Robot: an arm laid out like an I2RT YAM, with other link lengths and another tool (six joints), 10 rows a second.
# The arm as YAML. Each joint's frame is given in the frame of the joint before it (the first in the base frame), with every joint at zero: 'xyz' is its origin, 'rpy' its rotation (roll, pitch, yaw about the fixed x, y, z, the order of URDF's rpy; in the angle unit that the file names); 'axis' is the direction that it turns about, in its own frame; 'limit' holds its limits. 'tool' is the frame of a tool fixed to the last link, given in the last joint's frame.
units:
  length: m
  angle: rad
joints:
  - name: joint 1
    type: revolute
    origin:
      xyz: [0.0, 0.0, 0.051]
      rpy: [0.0, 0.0, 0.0]
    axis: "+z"
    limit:
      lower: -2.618
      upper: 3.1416
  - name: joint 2
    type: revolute
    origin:
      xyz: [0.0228, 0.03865, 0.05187]
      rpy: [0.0, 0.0, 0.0]
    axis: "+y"
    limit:
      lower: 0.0
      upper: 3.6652
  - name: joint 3
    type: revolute
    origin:
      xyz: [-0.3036, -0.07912, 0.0]
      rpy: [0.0, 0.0, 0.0]
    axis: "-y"
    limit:
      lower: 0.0
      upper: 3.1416
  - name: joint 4
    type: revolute
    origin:
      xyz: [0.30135, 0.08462, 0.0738]
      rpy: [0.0, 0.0, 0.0]
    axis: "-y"
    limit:
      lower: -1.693
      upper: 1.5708
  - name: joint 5
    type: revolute
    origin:
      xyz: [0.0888, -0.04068, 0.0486]
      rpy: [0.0, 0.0, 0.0]
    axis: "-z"
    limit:
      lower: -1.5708
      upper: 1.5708
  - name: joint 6
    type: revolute
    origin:
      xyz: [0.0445, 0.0, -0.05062]
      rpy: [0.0, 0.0, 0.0]
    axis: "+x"
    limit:
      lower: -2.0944
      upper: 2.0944
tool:
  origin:
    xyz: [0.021, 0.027, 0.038]
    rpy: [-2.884, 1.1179, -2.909]
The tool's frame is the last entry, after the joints.
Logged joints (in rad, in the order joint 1, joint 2, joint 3, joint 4, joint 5, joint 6), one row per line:
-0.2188, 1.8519, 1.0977, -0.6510, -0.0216, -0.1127
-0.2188, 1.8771, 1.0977, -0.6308, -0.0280, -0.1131
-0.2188, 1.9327, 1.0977, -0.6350, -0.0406, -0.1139
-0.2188, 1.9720, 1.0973, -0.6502, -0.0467, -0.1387
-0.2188, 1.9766, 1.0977, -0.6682, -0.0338, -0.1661
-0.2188, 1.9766, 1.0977, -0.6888, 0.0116, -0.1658
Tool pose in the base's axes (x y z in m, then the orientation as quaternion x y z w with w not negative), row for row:
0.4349, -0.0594, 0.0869, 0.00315, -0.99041, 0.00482, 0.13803
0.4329, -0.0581, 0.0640, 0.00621, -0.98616, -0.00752, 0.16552
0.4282, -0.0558, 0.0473, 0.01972, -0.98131, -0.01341, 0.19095
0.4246, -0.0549, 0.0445, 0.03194, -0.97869, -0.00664, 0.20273
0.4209, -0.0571, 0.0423, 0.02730, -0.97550, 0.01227, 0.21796
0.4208, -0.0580, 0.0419, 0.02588, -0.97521, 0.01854, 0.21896
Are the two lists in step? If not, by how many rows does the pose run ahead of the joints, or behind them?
The pose runs 1 row ahead of the joints: the pose in row i belongs to the joints in row i + 1.
